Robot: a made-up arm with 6 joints. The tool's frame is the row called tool.
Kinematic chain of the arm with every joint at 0, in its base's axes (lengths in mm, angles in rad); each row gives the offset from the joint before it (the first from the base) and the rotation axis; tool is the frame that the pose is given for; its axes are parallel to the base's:
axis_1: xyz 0 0 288 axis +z
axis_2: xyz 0 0 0 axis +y
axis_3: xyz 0 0 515 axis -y
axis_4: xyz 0 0 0 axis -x
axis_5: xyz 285 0 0 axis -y
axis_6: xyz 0 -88 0 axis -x
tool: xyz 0 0 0
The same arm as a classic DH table. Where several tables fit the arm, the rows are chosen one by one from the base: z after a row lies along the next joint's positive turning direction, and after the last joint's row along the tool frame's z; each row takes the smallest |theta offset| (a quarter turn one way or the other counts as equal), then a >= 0, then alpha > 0; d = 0 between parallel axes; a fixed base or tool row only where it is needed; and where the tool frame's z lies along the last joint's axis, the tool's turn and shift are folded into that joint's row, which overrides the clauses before.
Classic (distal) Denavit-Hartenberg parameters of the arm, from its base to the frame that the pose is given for. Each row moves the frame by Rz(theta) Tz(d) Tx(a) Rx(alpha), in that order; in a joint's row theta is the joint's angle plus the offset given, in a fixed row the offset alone. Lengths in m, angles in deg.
axis_1: d 0.288; theta offset 0; a 0; alpha -90
axis_2: d 0; theta offset -90; a 0.515; alpha 180
axis_3: d 0; theta offset 0; a 0; alpha -90
axis_4: d -0.285; theta offset 0; a 0; alpha 90
axis_5: d 0.088; theta offset 0; a 0; alpha -90
axis_6: d 0; theta offset 90; a 0; alpha 90
tool (fixed): d 0; theta offset -90; a 0; alpha 0

